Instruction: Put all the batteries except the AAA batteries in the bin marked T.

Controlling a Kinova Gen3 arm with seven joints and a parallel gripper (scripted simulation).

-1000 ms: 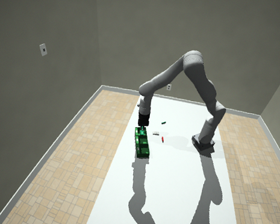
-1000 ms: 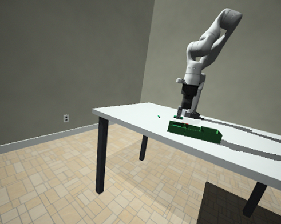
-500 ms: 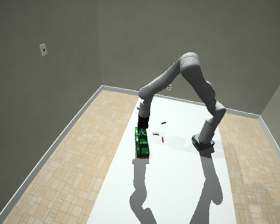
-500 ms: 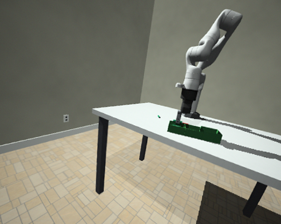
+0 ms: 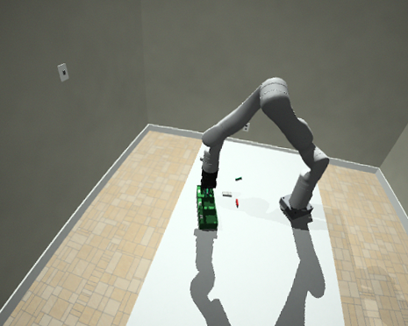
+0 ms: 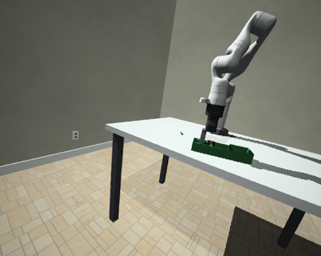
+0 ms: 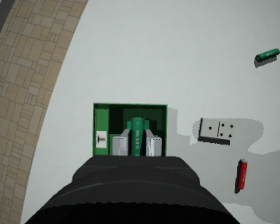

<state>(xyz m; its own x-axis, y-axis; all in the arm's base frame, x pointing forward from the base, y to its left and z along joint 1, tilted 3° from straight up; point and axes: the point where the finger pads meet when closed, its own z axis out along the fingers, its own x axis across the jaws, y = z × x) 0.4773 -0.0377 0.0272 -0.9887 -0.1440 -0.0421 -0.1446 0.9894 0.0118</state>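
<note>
Right now my hand is 10 mm to the left of the green block-shaped battery and 40 mm above it. The rest, counted from my hand: green bin tray (90 mm to the left, 30 mm below); white domino (110 mm behind, 30 mm to the right, 50 mm below); red battery (160 mm behind, 30 mm to the left, 50 mm below).
</note>
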